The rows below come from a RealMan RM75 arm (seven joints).
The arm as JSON. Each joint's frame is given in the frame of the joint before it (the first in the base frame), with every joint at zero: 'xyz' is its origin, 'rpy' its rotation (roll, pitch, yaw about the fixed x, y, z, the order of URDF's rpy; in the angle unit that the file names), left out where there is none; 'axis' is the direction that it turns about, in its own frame. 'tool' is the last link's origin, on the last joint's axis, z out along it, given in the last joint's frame.
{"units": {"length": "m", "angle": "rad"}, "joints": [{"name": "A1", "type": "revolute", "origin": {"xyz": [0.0, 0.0, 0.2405]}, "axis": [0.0, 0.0, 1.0]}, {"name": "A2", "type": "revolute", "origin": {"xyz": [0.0, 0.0, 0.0], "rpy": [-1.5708, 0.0, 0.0]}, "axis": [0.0, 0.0, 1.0]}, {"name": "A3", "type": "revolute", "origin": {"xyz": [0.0, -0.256, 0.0], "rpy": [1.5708, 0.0, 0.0]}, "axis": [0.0, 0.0, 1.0]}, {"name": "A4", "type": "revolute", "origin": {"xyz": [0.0, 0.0, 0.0], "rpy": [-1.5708, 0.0, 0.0]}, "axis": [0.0, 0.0, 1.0]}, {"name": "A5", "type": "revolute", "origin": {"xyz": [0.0, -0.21, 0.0], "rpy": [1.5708, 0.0, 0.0]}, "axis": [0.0, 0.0, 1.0]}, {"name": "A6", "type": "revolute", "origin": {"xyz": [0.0, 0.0, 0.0], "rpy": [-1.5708, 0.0, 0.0]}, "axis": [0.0, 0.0, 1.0]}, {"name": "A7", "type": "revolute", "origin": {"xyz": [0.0, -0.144, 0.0], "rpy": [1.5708, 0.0, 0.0]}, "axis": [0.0, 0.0, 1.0]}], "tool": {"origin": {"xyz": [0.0, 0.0, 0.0]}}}
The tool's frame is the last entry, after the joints.
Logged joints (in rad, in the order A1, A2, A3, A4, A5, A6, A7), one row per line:
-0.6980, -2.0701, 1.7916, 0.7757, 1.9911, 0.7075, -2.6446
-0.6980, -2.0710, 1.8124, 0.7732, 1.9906, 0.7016, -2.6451
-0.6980, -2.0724, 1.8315, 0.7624, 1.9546, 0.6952, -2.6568
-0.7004, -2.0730, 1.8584, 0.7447, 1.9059, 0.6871, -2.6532
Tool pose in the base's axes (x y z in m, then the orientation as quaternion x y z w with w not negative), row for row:
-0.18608, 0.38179, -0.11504, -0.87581, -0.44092, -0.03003, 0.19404
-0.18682, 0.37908, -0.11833, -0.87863, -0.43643, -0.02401, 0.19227
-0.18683, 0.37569, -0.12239, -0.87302, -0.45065, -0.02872, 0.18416
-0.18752, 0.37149, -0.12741, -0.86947, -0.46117, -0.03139, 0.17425
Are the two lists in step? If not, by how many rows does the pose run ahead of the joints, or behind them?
They are in step.
